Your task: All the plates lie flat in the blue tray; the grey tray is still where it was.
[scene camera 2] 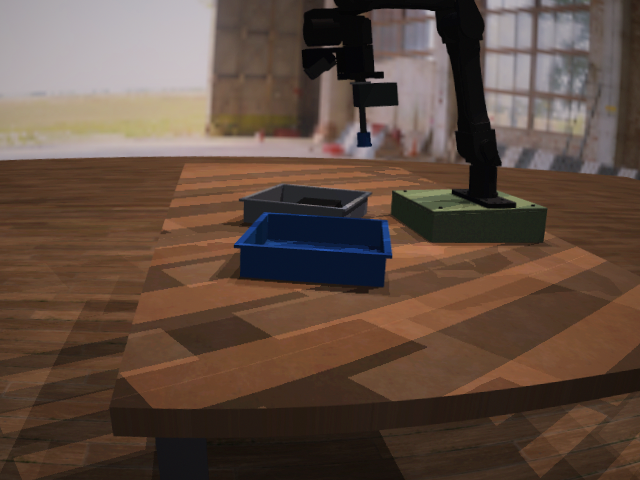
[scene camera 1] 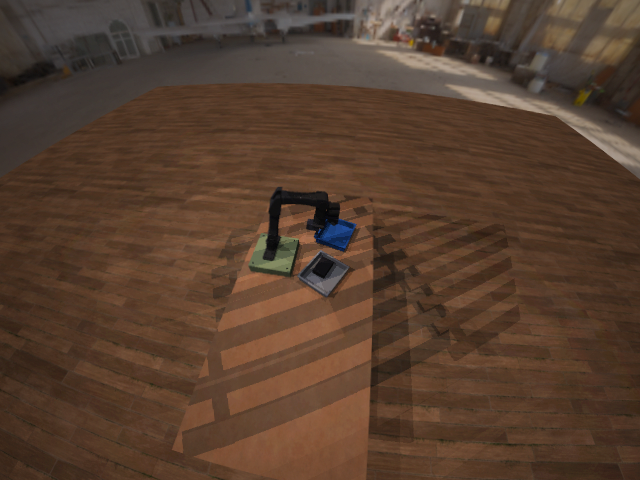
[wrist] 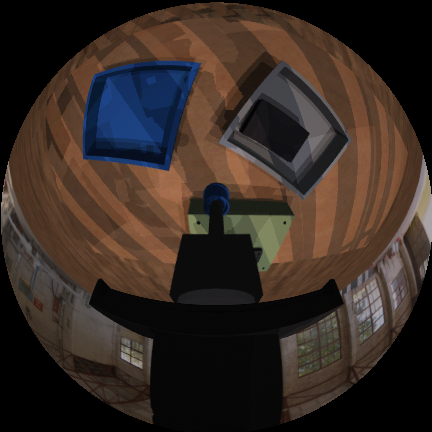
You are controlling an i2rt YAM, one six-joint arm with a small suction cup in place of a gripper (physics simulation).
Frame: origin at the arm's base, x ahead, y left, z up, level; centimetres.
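Where they show: hand at its tool point: (scene camera 2: 364,146) (scene camera 1: 316,236) (wrist: 215,194); arm's base at its link origin: (scene camera 2: 482,200) (scene camera 1: 271,247).
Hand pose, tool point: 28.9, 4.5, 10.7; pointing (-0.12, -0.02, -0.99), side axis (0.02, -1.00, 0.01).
Note:
Things, the pixels of their top centre, and the offset from my tool point, as dx, dy, dz.
- black square plate at its top centre: (wrist: 278,131) (scene camera 2: 316,203) (scene camera 1: 323,265) +6.3, -11.9, -13.5
- grey tray at its top centre: (wrist: 301,134) (scene camera 2: 309,194) (scene camera 1: 323,271) +7.1, -16.6, -12.5
- blue tray at its top centre: (scene camera 2: 319,230) (wrist: 121,111) (scene camera 1: 336,230) +11.7, +17.8, -12.5
A black square plate (scene camera 1: 323,267) (scene camera 2: 320,202) (wrist: 275,131) lies in the grey tray (scene camera 1: 330,283) (scene camera 2: 253,210) (wrist: 313,107), toward one corner; it looks thick, and I cannot tell whether it is one plate or a stack. The blue tray (scene camera 1: 342,237) (scene camera 2: 310,267) (wrist: 130,117) shows its blue floor with patches of light and shadow; no plate can be made out in it. My suction cup (scene camera 2: 364,139) (wrist: 216,196) is open, with nothing on it. It hangs high above the table, on the base's side of the two trays. In scene camera 1 the cup's tip is hidden.
The green base block (scene camera 1: 287,253) (scene camera 2: 485,225) (wrist: 270,235) carries the arm and stands beside both trays. The trays stand apart, with a gap between them. The table's edge (scene camera 2: 330,418) runs across the front of the scene camera 2 view.

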